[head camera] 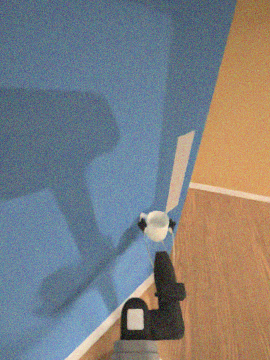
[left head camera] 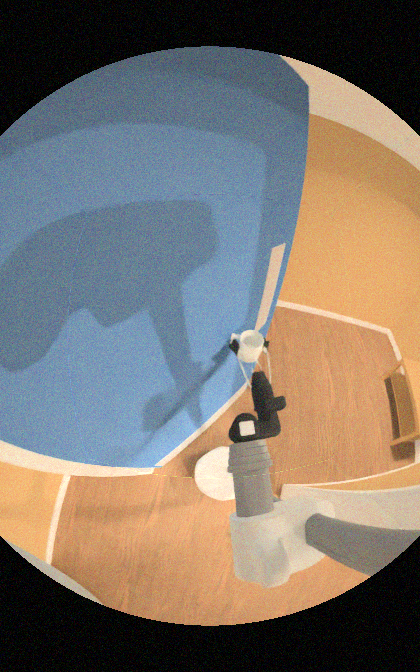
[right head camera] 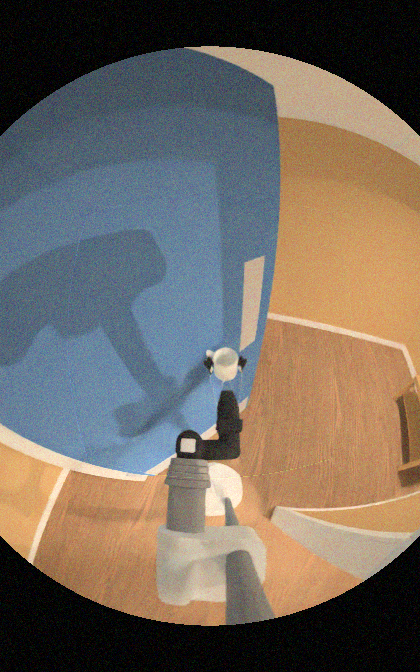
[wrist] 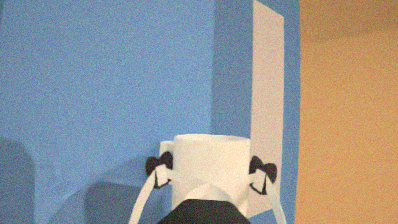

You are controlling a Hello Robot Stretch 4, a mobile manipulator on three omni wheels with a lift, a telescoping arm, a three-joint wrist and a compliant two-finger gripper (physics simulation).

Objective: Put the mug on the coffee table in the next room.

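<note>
A white mug (head camera: 157, 231) (left head camera: 250, 350) (right head camera: 225, 368) (wrist: 212, 150) is held upright, with its handle to the left, in front of a blue panel. My gripper (head camera: 157, 225) (left head camera: 250, 345) (right head camera: 225, 363) (wrist: 209, 165) is shut on the mug, one dark fingertip pad at each side of it. The coffee table cannot be made out for certain in these views.
The blue panel (head camera: 75, 60) (left head camera: 125, 170) (right head camera: 125, 200) (wrist: 100, 75) with a pale strip (head camera: 180, 170) (wrist: 267, 100) fills the left and front. Past its right edge are wood floor (left head camera: 330, 390), an orange wall (left head camera: 345, 240) and brown wooden furniture (left head camera: 404, 405) (right head camera: 413, 430). A pale wall end (right head camera: 310, 535) stands lower right.
</note>
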